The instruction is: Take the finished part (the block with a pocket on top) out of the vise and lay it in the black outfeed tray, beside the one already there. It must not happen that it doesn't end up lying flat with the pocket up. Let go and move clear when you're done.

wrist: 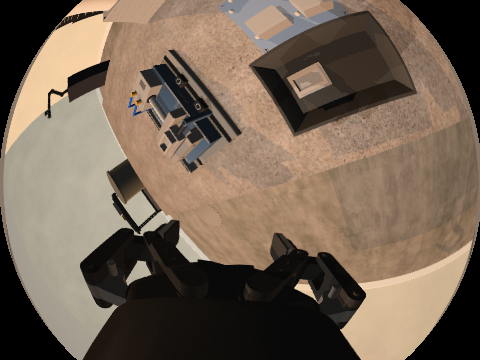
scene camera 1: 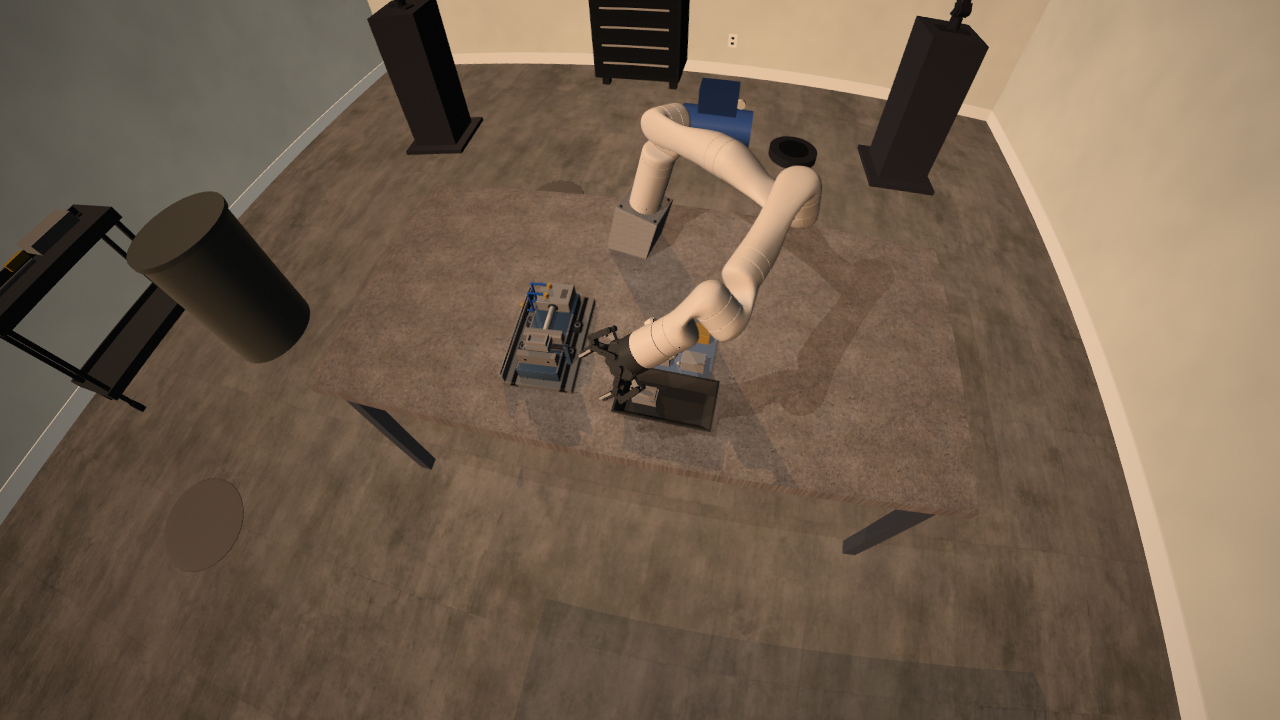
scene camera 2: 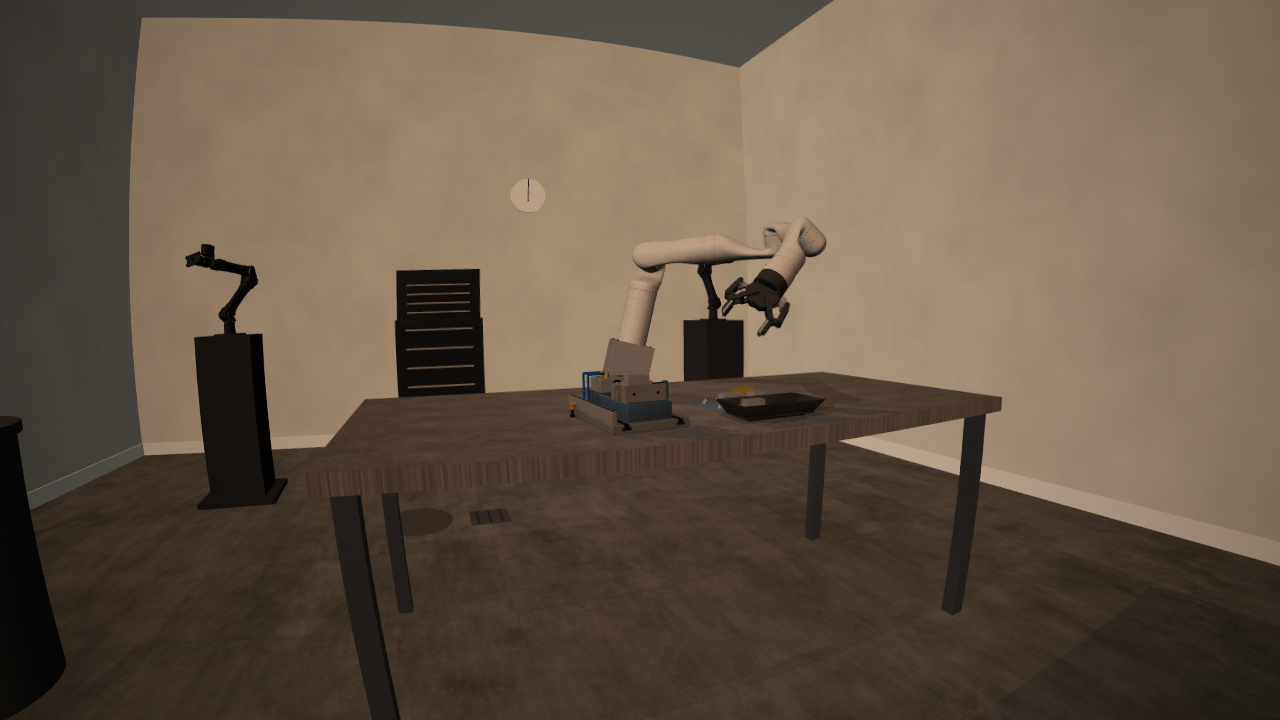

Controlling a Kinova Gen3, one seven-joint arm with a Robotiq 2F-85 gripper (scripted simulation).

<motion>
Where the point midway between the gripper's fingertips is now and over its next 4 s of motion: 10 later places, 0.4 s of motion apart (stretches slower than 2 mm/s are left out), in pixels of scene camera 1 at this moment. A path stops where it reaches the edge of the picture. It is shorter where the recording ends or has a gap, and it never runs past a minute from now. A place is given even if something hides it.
The gripper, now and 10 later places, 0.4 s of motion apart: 591, 376; 590, 371; 591, 365; 592, 361; 595, 355; 597, 350; 600, 345; 603, 341; 605, 336; 609, 331; 612, 325
</motion>
